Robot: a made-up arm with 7 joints.
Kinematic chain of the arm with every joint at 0, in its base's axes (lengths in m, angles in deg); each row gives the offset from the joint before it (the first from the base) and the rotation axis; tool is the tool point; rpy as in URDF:
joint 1: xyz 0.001 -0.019 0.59 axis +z
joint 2: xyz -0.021 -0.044 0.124 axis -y
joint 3: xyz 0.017 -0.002 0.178 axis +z
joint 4: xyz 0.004 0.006 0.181 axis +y
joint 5: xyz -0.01 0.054 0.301 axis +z
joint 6: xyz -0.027 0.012 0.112 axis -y
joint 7: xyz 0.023 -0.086 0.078 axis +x
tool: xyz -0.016 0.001 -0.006 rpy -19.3 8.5 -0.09
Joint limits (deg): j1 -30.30..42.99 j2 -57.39..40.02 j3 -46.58..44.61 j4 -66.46..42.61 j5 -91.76..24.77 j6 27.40..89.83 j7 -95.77..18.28
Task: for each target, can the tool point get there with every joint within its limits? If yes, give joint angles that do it. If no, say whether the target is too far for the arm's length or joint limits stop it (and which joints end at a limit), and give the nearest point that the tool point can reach.
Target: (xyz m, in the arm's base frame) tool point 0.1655 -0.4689 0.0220
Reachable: no: joint limits stop it (at a limit: joint 1, joint 2, joint 4, joint 6, joint 7) | nearest point -0.1979 -0.6047 0.7926 | short by 0.863 m
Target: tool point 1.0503 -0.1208 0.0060
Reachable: no: too far | nearest point 0.7756 -0.0941 0.8312 | short by 0.870 m
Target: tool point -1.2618 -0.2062 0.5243
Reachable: no: too far | nearest point -0.6923 -0.1218 0.7899 | short by 0.634 m
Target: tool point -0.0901 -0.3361 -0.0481
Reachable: no: joint limits stop it (at a limit: joint 1, joint 2, joint 4, joint 6, joint 7) | nearest point -0.3525 -0.5158 0.7485 | short by 0.858 m
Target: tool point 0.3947 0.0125 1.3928
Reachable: yes | joints 13.49 -40.90 24.61 -2.02 -32.12 83.44 -13.24
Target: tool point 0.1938 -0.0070 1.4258
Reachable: yes | joints -14.22 -38.86 -10.60 -27.82 -32.98 76.66 -51.53
